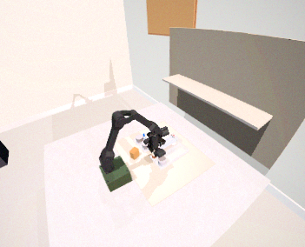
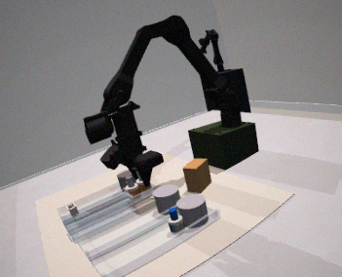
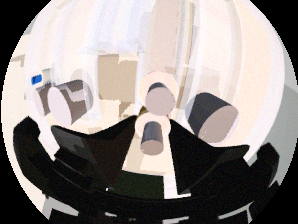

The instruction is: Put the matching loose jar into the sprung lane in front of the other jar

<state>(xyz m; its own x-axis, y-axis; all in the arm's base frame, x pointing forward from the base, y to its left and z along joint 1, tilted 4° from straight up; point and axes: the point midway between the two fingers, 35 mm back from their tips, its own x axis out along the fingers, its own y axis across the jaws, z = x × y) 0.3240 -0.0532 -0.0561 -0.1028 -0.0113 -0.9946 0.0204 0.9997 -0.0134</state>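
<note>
Now: the clear sprung lane 140 mm ahead of my gripper tip, 20 mm to the left of it and 10 mm below it. Also, from my gripper tip: orange-brown box 110 mm to the left, 100 mm behind; wall shelf 500 mm ahead, 340 mm above, 30 mm to the right.
</note>
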